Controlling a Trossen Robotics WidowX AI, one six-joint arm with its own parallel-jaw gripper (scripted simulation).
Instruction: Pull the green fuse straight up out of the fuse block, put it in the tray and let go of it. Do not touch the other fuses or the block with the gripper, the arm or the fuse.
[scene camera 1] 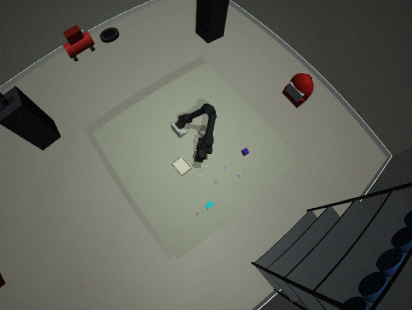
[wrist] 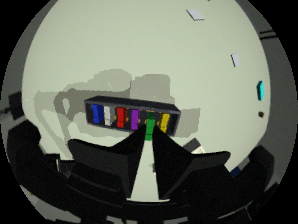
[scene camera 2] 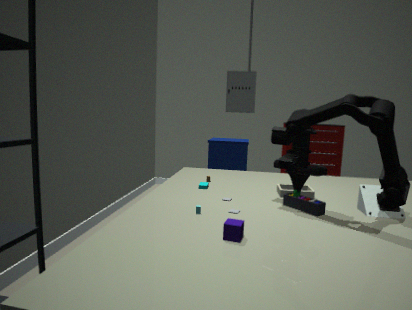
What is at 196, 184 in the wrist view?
My gripper.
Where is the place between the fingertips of my gripper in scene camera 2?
297, 191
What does my gripper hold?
A green fuse.
